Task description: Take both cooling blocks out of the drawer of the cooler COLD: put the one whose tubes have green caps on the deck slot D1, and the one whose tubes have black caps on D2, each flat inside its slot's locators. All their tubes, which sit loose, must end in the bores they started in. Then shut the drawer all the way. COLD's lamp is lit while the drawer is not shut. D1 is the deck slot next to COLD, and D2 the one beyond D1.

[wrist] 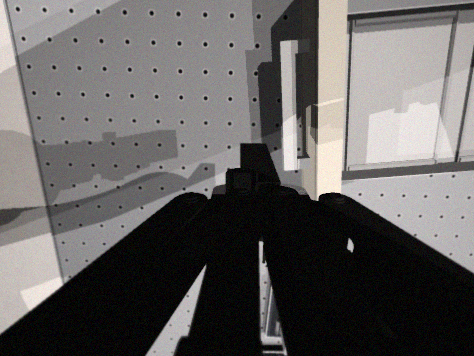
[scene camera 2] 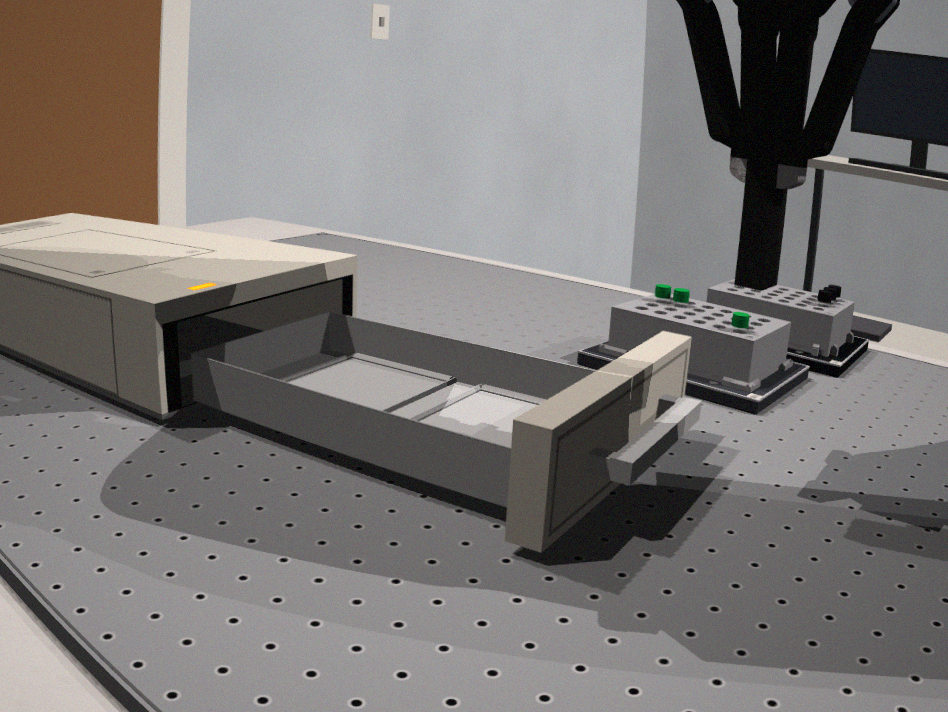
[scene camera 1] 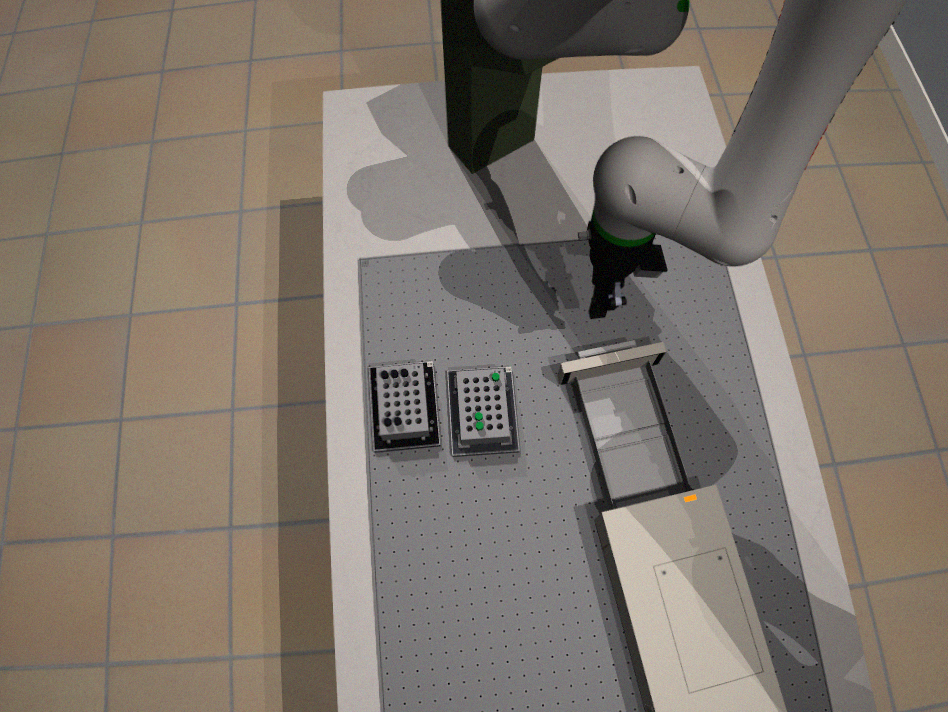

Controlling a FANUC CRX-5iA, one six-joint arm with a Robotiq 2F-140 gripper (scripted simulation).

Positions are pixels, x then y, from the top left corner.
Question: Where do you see a cooler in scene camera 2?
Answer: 105,303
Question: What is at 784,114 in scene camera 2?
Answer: My gripper.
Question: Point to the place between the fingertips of my gripper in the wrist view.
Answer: At 252,164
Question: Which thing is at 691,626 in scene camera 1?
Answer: A cooler.
